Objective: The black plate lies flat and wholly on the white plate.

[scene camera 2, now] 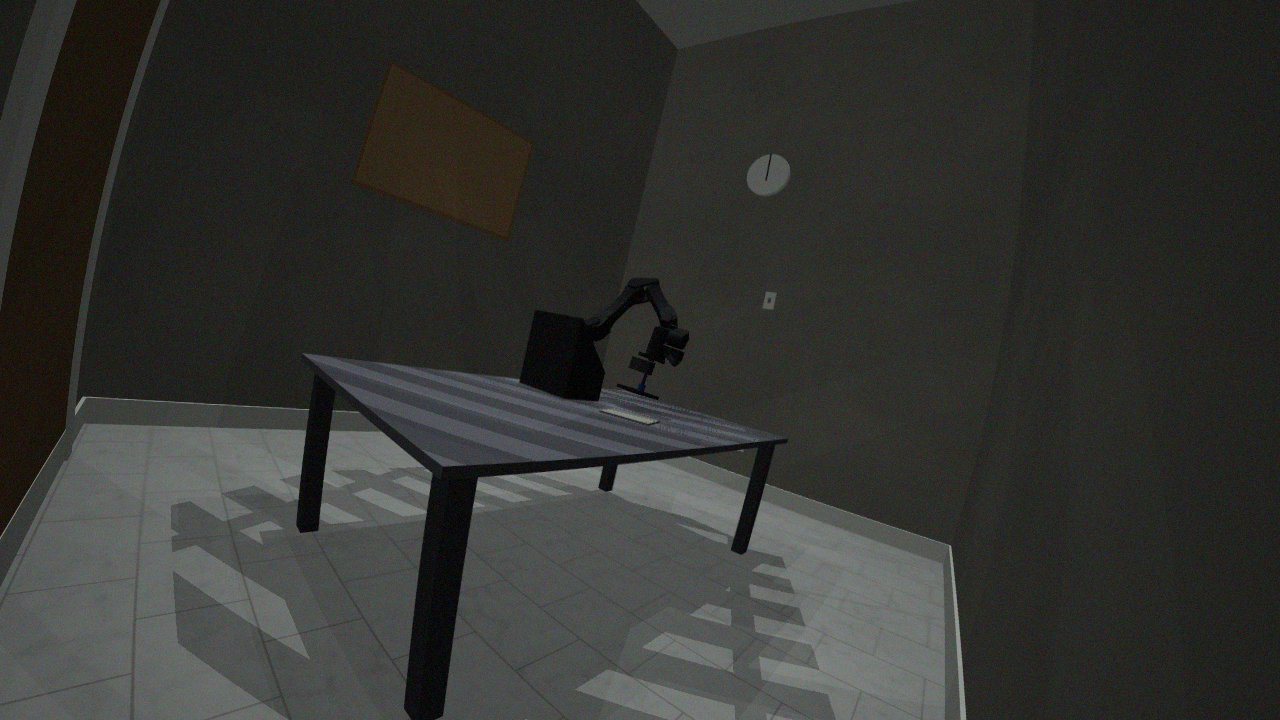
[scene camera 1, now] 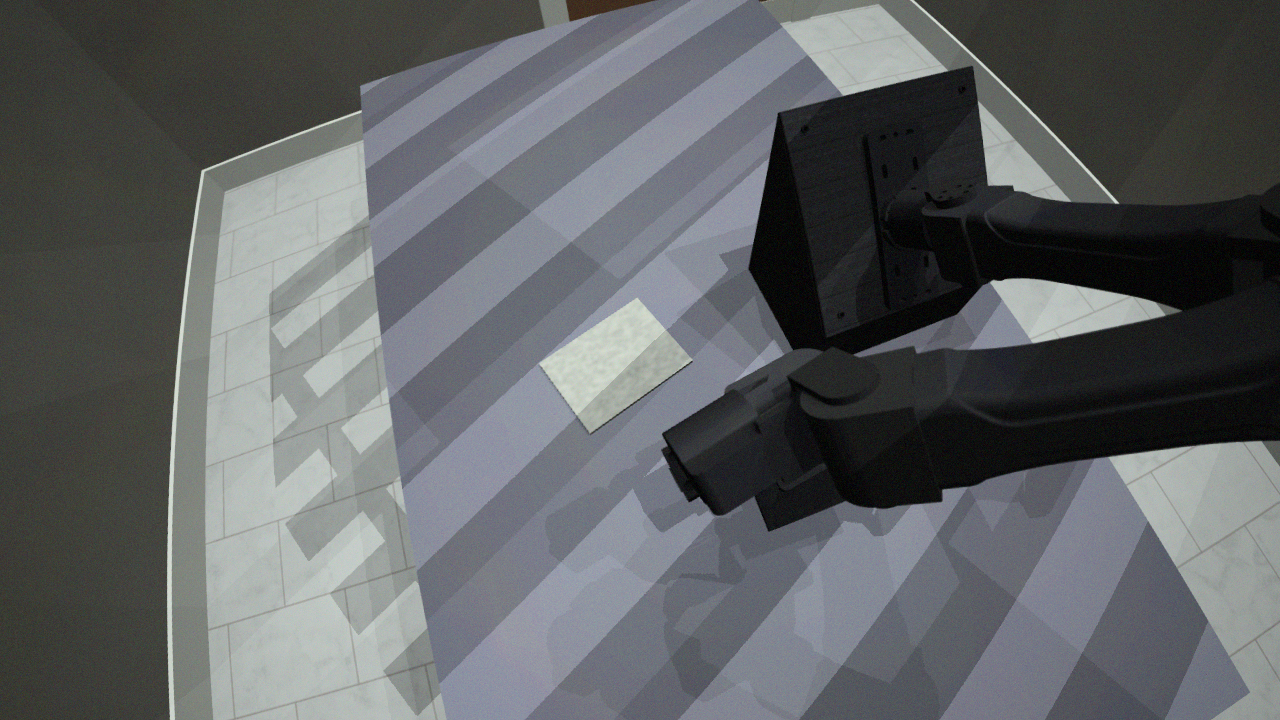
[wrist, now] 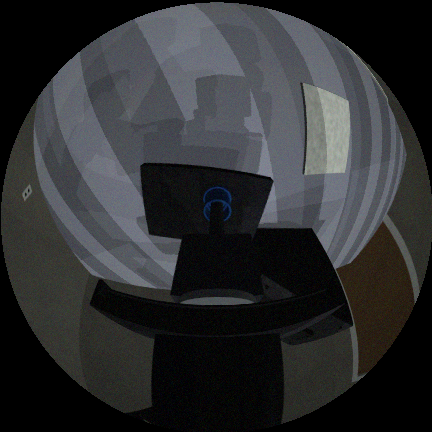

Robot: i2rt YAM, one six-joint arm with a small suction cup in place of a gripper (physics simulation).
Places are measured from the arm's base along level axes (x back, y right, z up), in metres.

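Pixels of known places: end effector, tool point: [scene camera 2: 639, 393] [wrist: 216, 193]; arm's base, origin of the base link: [scene camera 2: 573, 345] [scene camera 1: 900, 218].
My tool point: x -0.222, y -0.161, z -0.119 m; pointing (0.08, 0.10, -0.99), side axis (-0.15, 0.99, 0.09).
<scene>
For each thing: its top centre in the pictures, then the offset to it from my tool point. Level surfaces: height alone.
- white plate, middle of its top: [scene camera 1: 614, 361] [wrist: 331, 132] [scene camera 2: 630, 415] dx -0.123, dy +0.184, dz -0.052 m
- black plate, middle of its top: [wrist: 201, 217] [scene camera 1: 788, 450] [scene camera 2: 638, 387] dx +0.018, dy -0.015, dz +0.021 m
- striped table, its level: dz -0.058 m
The white plate [scene camera 1: 615, 365] [scene camera 2: 630, 416] [wrist: 327, 131] lies flat on the striped table; its top is bare. My suction cup [scene camera 2: 640, 387] [wrist: 217, 204], with blue rings, is on the upper face of the black plate [scene camera 2: 626, 388] [wrist: 167, 200] and holds it. The black plate hangs above the table, roughly level, beside the white plate and apart from it. In the wrist view the white plate is to the right of the black plate. In scene camera 1 the arm's wrist hides the cup, and I cannot clearly make out the black plate against the dark arm.
The striped table [scene camera 1: 501, 205] [scene camera 2: 384, 402] bears a large black base block [scene camera 1: 827, 197] [scene camera 2: 553, 353] that carries the arm [scene camera 1: 1056, 385] [scene camera 2: 617, 308]. The block stands behind the white plate in scene camera 2. Shadows of the arm fall across the table.
</scene>
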